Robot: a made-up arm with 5 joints. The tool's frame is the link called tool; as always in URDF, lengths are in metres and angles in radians. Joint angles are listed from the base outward.
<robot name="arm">
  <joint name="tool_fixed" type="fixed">
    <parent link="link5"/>
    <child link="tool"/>
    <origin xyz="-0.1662 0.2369 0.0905" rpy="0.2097 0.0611 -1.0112"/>
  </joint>
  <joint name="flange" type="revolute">
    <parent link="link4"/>
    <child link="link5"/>
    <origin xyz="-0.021 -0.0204 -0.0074"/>
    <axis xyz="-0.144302 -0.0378 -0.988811"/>
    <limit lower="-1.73" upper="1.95"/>
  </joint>
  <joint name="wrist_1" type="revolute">
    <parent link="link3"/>
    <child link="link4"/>
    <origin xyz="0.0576 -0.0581 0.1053"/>
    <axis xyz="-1 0 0"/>
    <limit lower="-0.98" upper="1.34"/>
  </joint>
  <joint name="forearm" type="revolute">
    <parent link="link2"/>
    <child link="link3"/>
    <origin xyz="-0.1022 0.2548 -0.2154"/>
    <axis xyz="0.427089 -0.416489 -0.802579"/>
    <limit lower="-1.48" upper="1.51"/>
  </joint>
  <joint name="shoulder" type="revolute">
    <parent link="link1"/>
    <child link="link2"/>
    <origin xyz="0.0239 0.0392 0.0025"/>
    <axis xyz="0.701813 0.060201 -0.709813"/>
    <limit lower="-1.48" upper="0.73"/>
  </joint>
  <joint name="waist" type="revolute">
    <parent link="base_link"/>
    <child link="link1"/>
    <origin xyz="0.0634 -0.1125 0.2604"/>
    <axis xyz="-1 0 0"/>
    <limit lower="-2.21" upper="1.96"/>
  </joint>
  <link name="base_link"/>
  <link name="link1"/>
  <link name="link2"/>
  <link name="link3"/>
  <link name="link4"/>
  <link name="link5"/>
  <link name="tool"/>
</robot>
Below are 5 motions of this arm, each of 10 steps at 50 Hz.
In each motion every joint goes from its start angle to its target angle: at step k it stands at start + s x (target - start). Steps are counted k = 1, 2, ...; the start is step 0. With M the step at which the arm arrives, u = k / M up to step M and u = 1 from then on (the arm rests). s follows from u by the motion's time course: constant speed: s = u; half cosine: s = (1 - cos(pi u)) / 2; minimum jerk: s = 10 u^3 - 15 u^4 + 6 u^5.
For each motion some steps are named. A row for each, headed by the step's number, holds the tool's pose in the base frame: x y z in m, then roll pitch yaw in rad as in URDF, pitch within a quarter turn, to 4 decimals.
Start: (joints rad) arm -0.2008 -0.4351 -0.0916 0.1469 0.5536
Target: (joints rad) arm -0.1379 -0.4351 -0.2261 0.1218 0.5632
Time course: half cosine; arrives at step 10
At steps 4, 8, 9, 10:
4: -0.1451 0.3420 0.0994 0.1603 -0.3510 -1.1395
8: -0.1542 0.3362 0.0790 0.0978 -0.3964 -1.0685
9: -0.1554 0.3354 0.0764 0.0893 -0.4018 -1.0592
10: -0.1558 0.3351 0.0755 0.0864 -0.4037 -1.0560

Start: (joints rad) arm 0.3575 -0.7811 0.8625 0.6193 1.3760
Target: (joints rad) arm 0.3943 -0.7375 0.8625 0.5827 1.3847
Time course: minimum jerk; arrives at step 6
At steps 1, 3, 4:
1: 0.1311 -0.0064 0.0184 1.3987 -0.3024 -2.7399
3: 0.1323 -0.0057 0.0206 1.3881 -0.2925 -2.7455
4: 0.1331 -0.0053 0.0220 1.3816 -0.2861 -2.7491

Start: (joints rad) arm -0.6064 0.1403 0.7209 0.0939 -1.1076
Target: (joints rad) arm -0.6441 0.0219 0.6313 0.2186 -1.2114
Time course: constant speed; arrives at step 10
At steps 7, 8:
7: -0.3329 0.1628 0.3702 1.0895 0.2173 -0.3552
8: -0.3347 0.1561 0.3664 1.0734 0.2040 -0.3340

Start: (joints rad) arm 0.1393 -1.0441 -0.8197 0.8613 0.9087
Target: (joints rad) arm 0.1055 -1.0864 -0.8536 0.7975 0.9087
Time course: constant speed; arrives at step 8
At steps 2, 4, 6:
2: -0.1378 -0.2255 -0.2215 -1.6928 -0.8171 1.4390
4: -0.1410 -0.2258 -0.2211 -1.6781 -0.8154 1.4252
6: -0.1441 -0.2261 -0.2207 -1.6637 -0.8135 1.4117

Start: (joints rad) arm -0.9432 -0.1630 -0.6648 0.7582 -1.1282
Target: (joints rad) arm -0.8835 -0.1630 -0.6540 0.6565 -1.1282
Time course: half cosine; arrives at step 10
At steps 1, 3, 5, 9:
1: -0.1681 -0.0431 0.4745 0.0042 0.0027 0.7264
3: -0.1669 -0.0425 0.4728 0.0154 0.0087 0.7283
5: -0.1649 -0.0415 0.4700 0.0335 0.0181 0.7313
9: -0.1618 -0.0401 0.4653 0.0629 0.0332 0.7358

